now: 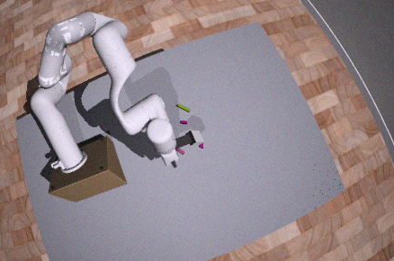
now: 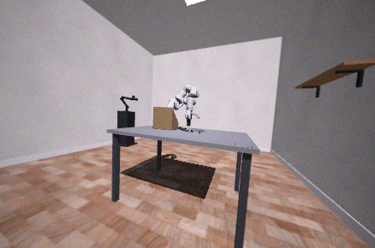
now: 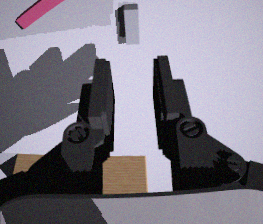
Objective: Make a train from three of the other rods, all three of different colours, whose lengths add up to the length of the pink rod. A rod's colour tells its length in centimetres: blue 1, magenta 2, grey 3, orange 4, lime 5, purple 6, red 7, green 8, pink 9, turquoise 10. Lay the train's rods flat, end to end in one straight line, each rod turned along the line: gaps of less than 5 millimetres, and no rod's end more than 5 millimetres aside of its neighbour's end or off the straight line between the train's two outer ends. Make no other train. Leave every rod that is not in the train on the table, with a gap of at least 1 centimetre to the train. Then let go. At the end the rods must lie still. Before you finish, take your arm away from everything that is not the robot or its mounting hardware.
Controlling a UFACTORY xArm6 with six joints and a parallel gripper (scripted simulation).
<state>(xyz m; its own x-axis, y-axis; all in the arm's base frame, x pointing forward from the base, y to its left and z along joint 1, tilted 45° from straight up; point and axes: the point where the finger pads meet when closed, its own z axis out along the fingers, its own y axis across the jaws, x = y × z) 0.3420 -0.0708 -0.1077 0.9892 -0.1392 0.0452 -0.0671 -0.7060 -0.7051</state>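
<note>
Right now my hand is 80 mm above the grey rod. The rest, counted from my hand: lime rod (160 mm to the left, 140 mm ahead, 80 mm below); then pink rod (80 mm below, 40 mm to the left, 30 mm ahead).
</note>
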